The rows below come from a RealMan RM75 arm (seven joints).
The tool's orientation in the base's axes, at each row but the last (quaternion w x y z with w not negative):
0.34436 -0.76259 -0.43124 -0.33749
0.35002 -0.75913 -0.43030 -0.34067
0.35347 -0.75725 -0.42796 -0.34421
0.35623 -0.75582 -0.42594 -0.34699
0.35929 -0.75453 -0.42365 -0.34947
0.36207 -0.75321 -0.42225 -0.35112
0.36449 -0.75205 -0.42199 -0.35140
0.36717 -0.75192 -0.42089 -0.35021
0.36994 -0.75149 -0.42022 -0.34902
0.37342 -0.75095 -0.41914 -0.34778
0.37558 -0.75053 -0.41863 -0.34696
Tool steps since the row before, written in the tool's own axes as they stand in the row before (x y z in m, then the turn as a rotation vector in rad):
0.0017 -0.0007 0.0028 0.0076 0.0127 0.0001
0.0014 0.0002 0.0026 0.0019 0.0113 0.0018
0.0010 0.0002 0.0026 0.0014 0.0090 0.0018
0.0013 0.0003 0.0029 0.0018 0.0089 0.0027
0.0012 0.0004 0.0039 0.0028 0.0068 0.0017
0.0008 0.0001 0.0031 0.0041 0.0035 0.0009
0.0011 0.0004 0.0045 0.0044 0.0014 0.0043
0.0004 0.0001 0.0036 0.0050 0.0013 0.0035
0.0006 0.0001 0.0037 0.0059 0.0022 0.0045
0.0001 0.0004 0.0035 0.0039 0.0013 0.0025
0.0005 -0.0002 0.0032 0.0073 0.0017 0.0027
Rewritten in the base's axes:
0.0007 0.0033 0.0000 0.0144 -0.0017 0.0031
0.0013 0.0026 -0.0003 0.0112 -0.0021 -0.0021
0.0011 0.0025 -0.0006 0.0090 -0.0014 -0.0019
0.0014 0.0028 -0.0005 0.0092 -0.0004 -0.0020
0.0017 0.0036 -0.0010 0.0075 -0.0001 -0.0002
0.0011 0.0029 -0.0009 0.0049 0.0010 0.0021
0.0018 0.0041 -0.0014 0.0039 0.0048 0.0012
0.0010 0.0032 -0.0014 0.0039 0.0044 0.0021
0.0011 0.0033 -0.0013 0.0053 0.0052 0.0022
0.0011 0.0029 -0.0017 0.0033 0.0031 0.0017
0.0007 0.0030 -0.0011 0.0051 0.0044 0.0043

